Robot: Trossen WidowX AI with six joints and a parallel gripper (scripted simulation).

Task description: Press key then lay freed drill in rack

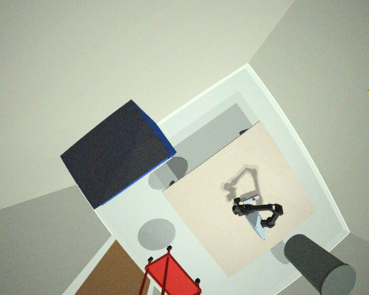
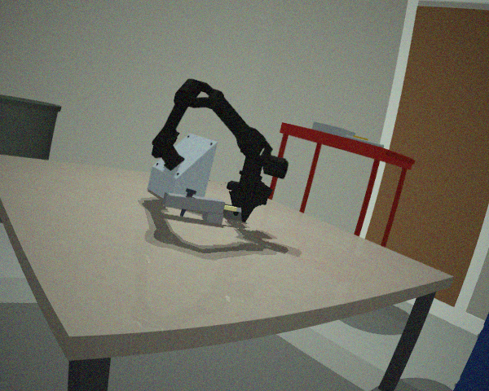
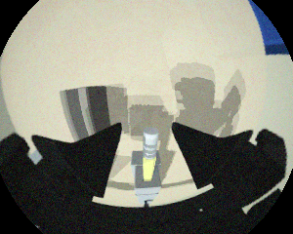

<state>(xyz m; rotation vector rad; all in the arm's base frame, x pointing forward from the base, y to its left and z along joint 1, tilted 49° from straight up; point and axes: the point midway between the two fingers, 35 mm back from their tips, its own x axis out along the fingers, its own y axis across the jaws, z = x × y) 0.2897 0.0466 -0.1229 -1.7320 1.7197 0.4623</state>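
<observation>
My gripper tip is 50 mm to the left of the drill, 30 mm below it and 10 mm past it. Round my gripper tip: light grey block (150 mm to the right, 30 mm behind, 20 mm above); dark key (170 mm to the right, 30 mm behind, 30 mm above); grey slotted rack (70 mm behind, 30 mm to the left).
</observation>
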